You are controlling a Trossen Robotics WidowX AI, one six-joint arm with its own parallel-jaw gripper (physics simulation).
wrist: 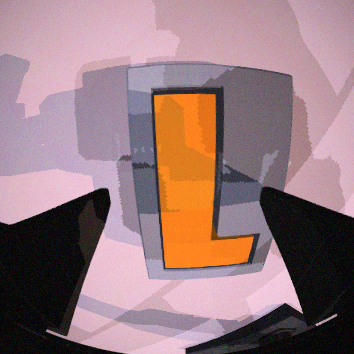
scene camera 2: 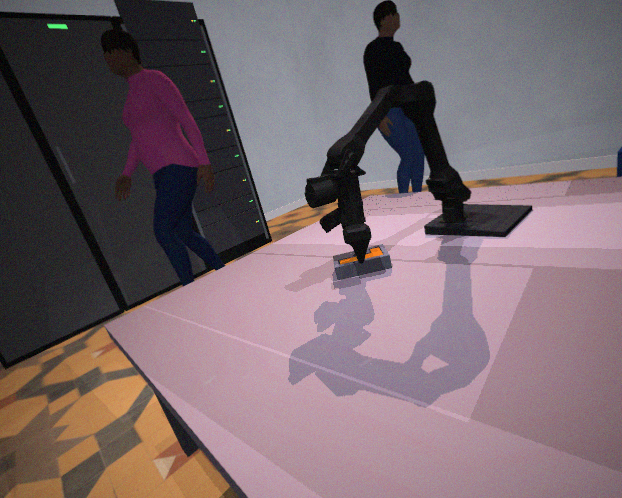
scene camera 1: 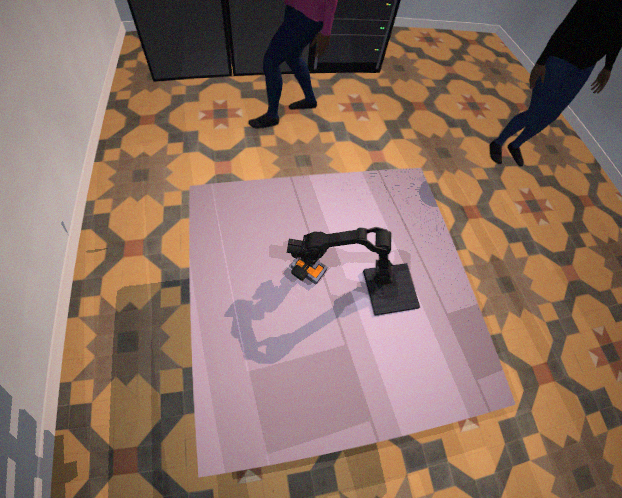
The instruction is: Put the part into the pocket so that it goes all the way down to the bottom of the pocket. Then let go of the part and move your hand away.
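Frame: origin at the arm's base, x right, y ahead, z up, level; millimetres.
Seen in the pictures: gripper, fingertip midpoint: (wrist: 186, 195) (scene camera 2: 359, 256) (scene camera 1: 307, 268); arm's base, origin of the base link: (wrist: 274, 335) (scene camera 2: 453, 219) (scene camera 1: 381, 278).
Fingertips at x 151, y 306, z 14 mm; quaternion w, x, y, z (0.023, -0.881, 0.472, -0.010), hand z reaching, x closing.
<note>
Pixels of each thing's top centre, then the offset from my fingertips to it. Level surfaces: height alone.
- orange L-shaped part, middle of its top: (wrist: 213, 196) (scene camera 2: 360, 255) (scene camera 1: 309, 266) dx +7, dy -14, dz -3 mm
- grey block, middle of its top: (wrist: 215, 196) (scene camera 2: 359, 255) (scene camera 1: 309, 265) dx +8, dy -14, dz -1 mm
- pink table, its level: dz -38 mm
The orange L-shaped part (scene camera 1: 316, 271) (scene camera 2: 375, 253) (wrist: 187, 125) lies inside the matching pocket of the grey block (scene camera 2: 374, 266) (wrist: 255, 115). Its top looks level and sits at or slightly below the block's rim, with a thin dark gap along some edges in the wrist view. The pocket's bottom is hidden under the part. My gripper (scene camera 1: 305, 266) (scene camera 2: 361, 258) (wrist: 186, 195) is open and empty. In the wrist view its two fingertips stand wide apart, to the left and right of the part, touching neither of its sides. The fingers are still low, close to the block.
The block rests on the pink table (scene camera 1: 311, 404) (scene camera 2: 363, 440). The arm's black base plate (scene camera 1: 397, 300) (scene camera 2: 477, 223) is on the table, to the right of the block in both scene views. Two people stand on the floor beyond the table, near dark cabinets (scene camera 1: 181, 41) (scene camera 2: 62, 155).
</note>
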